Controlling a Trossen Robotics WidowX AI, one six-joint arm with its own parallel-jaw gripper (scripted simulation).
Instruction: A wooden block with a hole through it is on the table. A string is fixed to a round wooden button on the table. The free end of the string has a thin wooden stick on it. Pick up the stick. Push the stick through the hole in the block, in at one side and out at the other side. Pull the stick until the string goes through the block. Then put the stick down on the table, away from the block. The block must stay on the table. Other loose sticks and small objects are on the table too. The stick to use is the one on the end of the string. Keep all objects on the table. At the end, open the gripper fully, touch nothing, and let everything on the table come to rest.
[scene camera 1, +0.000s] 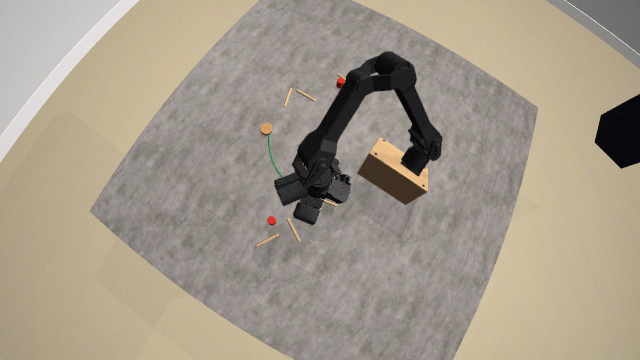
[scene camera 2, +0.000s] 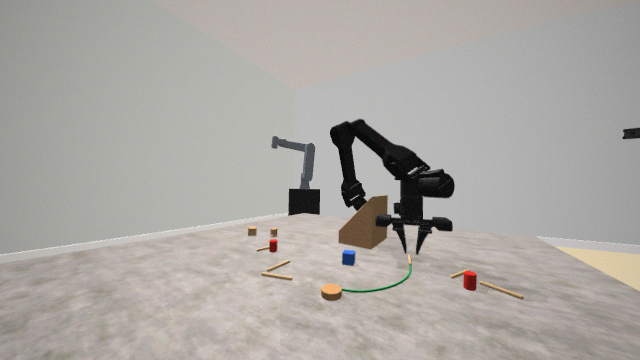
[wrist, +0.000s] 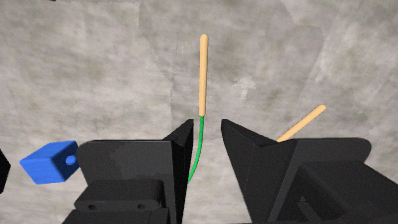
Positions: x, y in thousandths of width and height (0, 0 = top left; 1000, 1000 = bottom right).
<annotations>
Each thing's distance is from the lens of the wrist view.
my gripper (wrist: 521, 551): 12 cm
blue block (wrist: 139, 725): 19 cm
</annotations>
